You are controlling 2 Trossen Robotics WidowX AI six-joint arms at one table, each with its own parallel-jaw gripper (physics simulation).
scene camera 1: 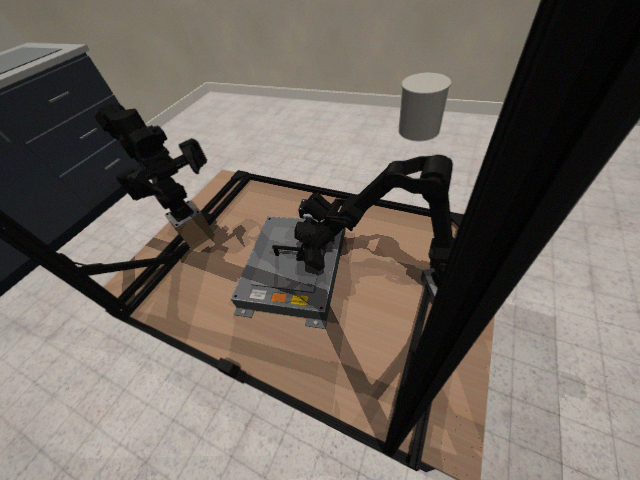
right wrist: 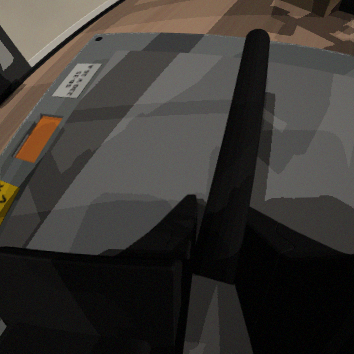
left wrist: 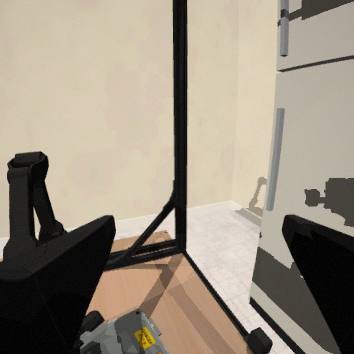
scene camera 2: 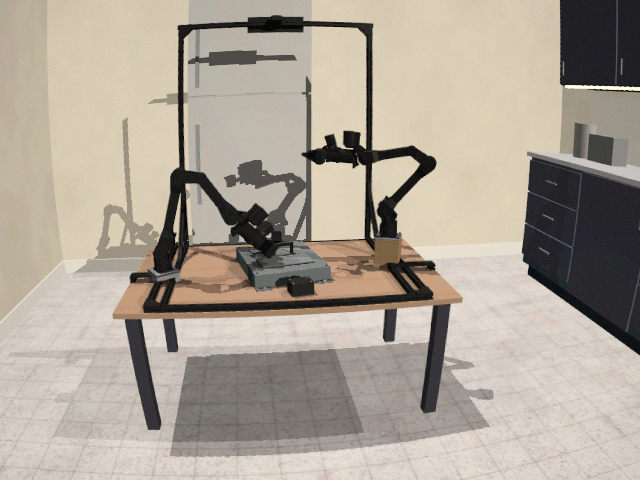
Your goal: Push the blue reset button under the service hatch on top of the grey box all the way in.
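Observation:
The grey box lies flat on the table. The service hatch is a grey panel on its top, with a black bar handle. My right gripper is shut on this handle, near the handle's end closest to the right wrist camera. I cannot tell whether the hatch is raised a little. The blue reset button does not show. My left gripper is open and empty, high above the table.
White, orange and yellow labels sit along one edge of the box. A small black block stands beside the box. A black frame rises over the table. The left arm stands on a wooden block.

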